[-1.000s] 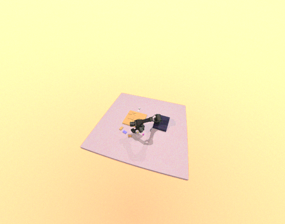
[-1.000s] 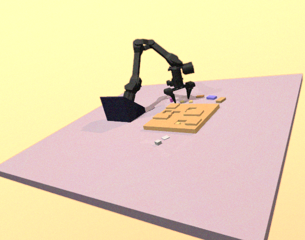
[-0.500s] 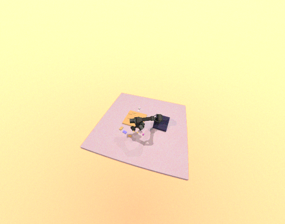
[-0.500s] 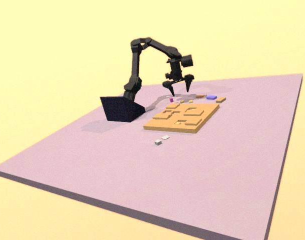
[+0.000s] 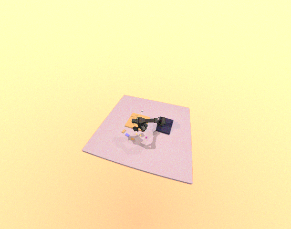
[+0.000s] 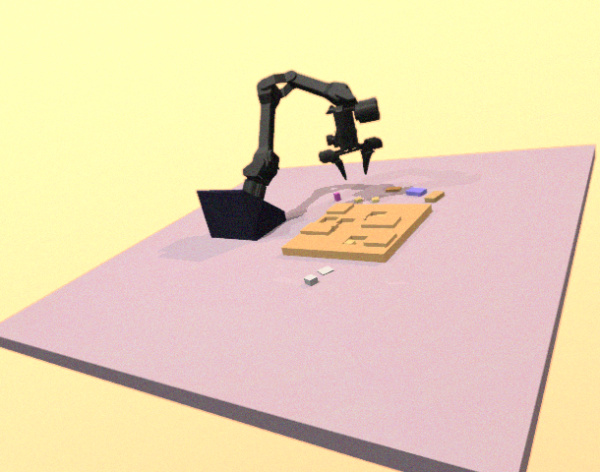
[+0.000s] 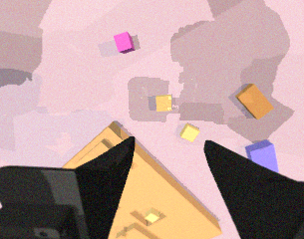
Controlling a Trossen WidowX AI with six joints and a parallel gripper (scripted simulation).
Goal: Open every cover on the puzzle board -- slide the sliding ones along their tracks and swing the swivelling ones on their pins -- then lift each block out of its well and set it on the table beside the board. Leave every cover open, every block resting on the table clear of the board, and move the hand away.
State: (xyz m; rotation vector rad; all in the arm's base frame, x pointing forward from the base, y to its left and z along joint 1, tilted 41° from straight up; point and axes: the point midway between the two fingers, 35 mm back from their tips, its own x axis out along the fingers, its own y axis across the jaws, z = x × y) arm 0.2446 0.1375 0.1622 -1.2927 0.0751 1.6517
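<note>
The magenta block is 9 cm behind my gripper tip, 7 cm below it and 2 cm to the left of it. From my gripper tip the other things lie so: blue block: 16 cm ahead, 8 cm below, 6 cm to the left; then grey cube: 48 cm to the right, 11 cm ahead, 8 cm below.
</note>
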